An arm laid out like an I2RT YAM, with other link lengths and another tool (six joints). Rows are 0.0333 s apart.
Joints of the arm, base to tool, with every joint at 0 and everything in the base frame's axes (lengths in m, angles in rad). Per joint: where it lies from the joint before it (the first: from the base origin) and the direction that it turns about. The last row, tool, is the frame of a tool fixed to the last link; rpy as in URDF.
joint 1: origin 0 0 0.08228 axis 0 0 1
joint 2: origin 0.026 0.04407 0.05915 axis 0 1 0
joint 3: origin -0.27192 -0.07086 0 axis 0 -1 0
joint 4: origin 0.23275 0.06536 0.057 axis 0 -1 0
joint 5: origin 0.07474 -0.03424 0.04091 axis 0 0 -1
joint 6: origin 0.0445 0 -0.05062 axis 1 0 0
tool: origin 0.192 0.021 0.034 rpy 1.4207 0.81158 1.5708
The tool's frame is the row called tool.
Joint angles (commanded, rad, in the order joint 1, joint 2, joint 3, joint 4, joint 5, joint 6), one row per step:
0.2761, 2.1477, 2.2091, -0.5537, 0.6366, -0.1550
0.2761, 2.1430, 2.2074, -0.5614, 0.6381, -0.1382
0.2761, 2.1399, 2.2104, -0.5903, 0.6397, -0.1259
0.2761, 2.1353, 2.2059, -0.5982, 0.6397, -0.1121
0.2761, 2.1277, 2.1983, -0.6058, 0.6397, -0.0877
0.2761, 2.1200, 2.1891, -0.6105, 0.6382, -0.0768
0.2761, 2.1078, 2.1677, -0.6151, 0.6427, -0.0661
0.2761, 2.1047, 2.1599, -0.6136, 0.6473, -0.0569
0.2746, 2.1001, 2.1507, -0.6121, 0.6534, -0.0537
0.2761, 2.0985, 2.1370, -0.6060, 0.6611, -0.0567
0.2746, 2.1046, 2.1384, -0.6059, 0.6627, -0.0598
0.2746, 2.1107, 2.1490, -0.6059, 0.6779, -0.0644
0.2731, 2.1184, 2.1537, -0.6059, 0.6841, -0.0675
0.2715, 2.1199, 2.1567, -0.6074, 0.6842, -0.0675
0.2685, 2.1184, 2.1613, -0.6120, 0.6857, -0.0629
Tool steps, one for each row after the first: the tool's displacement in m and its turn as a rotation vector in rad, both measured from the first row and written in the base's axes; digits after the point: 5 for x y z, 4 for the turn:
-0.00177, -0.00125, 0.00079, 0.0122, -0.0021, -0.0077
-0.00550, -0.00296, -0.00269, 0.0155, 0.0149, -0.0140
-0.00738, -0.00386, -0.00354, 0.0248, 0.0172, -0.0195
-0.00989, -0.00521, -0.00361, 0.0431, 0.0151, -0.0293
-0.01213, -0.00583, -0.00418, 0.0511, 0.0171, -0.0324
-0.01607, -0.00818, -0.00740, 0.0538, 0.0254, -0.0409
-0.01703, -0.00967, -0.00826, 0.0582, 0.0241, -0.0486
-0.01833, -0.01241, -0.00894, 0.0570, 0.0247, -0.0567
-0.01911, -0.01316, -0.01255, 0.0488, 0.0302, -0.0607
-0.01801, -0.01409, -0.01558, 0.0441, 0.0355, -0.0624
-0.01714, -0.01688, -0.01338, 0.0341, 0.0303, -0.0734
-0.01585, -0.01871, -0.01554, 0.0275, 0.0333, -0.0789
-0.01554, -0.01971, -0.01540, 0.0275, 0.0332, -0.0806
-0.01600, -0.02226, -0.01317, 0.0310, 0.0296, -0.0867

